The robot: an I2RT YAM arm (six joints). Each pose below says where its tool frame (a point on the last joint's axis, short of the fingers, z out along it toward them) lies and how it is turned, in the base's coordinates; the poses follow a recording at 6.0 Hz.
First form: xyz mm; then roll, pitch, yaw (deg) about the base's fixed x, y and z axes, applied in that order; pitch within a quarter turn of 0, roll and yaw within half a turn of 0.
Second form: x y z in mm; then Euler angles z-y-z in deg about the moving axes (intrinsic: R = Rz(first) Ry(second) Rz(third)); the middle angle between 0 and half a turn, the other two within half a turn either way. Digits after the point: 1 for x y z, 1 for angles.
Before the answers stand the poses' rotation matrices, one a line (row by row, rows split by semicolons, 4 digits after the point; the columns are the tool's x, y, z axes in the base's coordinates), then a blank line. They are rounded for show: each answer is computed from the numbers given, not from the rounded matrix.
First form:
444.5, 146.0, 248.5, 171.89, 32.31, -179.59
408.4, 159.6, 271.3, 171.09, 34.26, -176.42
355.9, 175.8, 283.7, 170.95, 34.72, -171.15
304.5, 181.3, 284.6, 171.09, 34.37, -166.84
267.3, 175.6, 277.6, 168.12, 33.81, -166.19
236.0, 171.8, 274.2, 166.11, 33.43, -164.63
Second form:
-0.8451 -0.0825 0.5281; -0.0060 0.9894 0.1449; -0.5345 0.1192 -0.8367
-0.8249 -0.1487 0.5454; -0.0516 0.9806 0.1893; -0.5629 0.1280 -0.8165
-0.8122 -0.2405 0.5316; -0.1265 0.9620 0.2420; -0.5696 0.1293 -0.8117
-0.8037 -0.3101 0.5078; -0.1879 0.9421 0.2778; -0.5645 0.1278 -0.8154
-0.8069 -0.3448 0.4796; -0.1983 0.9229 0.3299; -0.5564 0.1710 -0.8131
-0.8047 -0.3848 0.4521; -0.2212 0.9010 0.3732; -0.5509 0.2003 -0.8102

444.5, 146.0, 248.5, 15.3, 146.8, 12.6
408.4, 159.6, 271.3, 19.1, 144.7, 12.8
355.9, 175.8, 283.7, 24.5, 144.3, 12.8
304.5, 181.3, 284.6, 28.7, 144.6, 12.8
267.3, 175.6, 277.6, 34.5, 144.4, 17.1
236.0, 171.8, 274.2, 39.5, 144.1, 20.0

